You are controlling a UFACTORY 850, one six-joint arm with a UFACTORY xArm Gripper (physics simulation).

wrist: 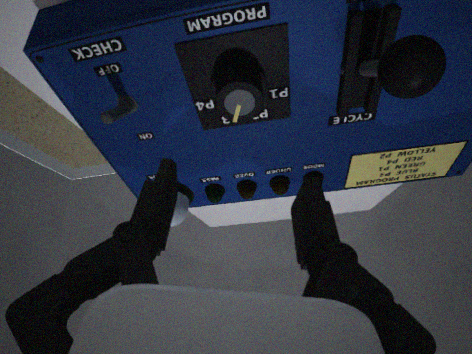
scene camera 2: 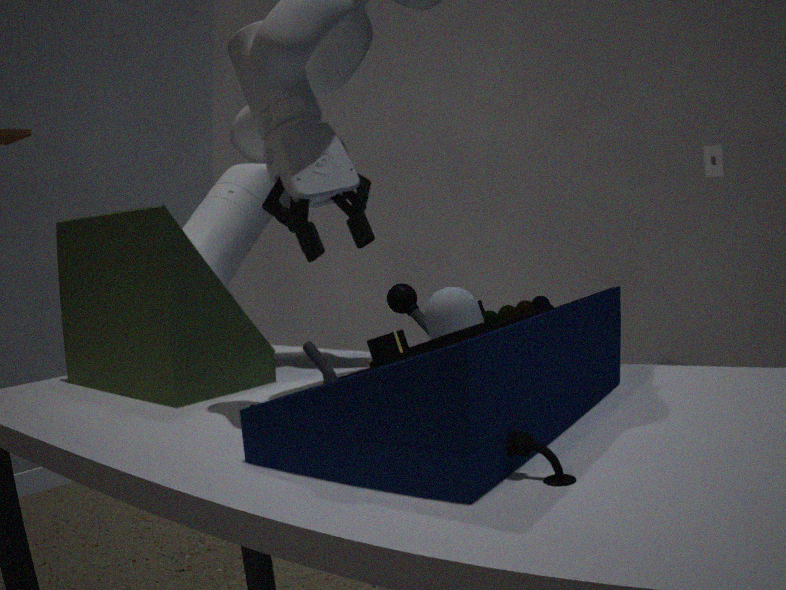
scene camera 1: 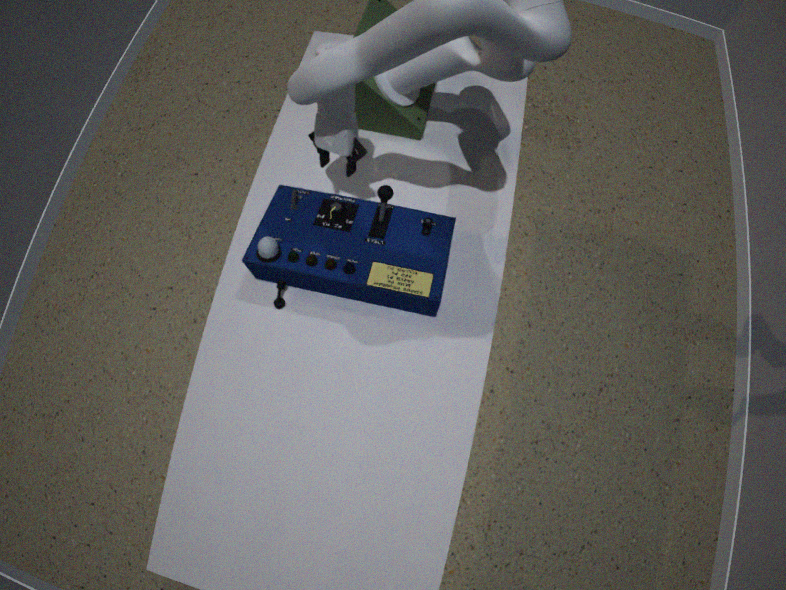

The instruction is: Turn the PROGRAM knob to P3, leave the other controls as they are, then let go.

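The PROGRAM knob (wrist: pixel 239 95) (scene camera 2: pixel 387 348) (scene camera 1: pixel 334 208) is a black round knob with a grey top on a dark square plate on the blue console (scene camera 1: pixel 406 244) (scene camera 2: pixel 444 406) (wrist: pixel 165 145). In the wrist view its yellow pointer line points at the P3 label, which the knob partly covers; P4 and P1 show at the sides and P2 is partly hidden. My gripper (scene camera 1: pixel 337 168) (scene camera 2: pixel 336 251) (wrist: pixel 238 184) is open and empty. It hangs above and behind the console, apart from the knob.
The CHECK switch (wrist: pixel 121 107) and the black ball of the CYCLE lever (wrist: pixel 412 66) (scene camera 1: pixel 385 192) (scene camera 2: pixel 401 298) flank the knob. A white dome (scene camera 1: pixel 268 247) (scene camera 2: pixel 452 311), several small lamps and a yellow label (scene camera 1: pixel 399 279) (wrist: pixel 406 164) sit farther forward. A green block (scene camera 2: pixel 146 304) stands by the arm's base.
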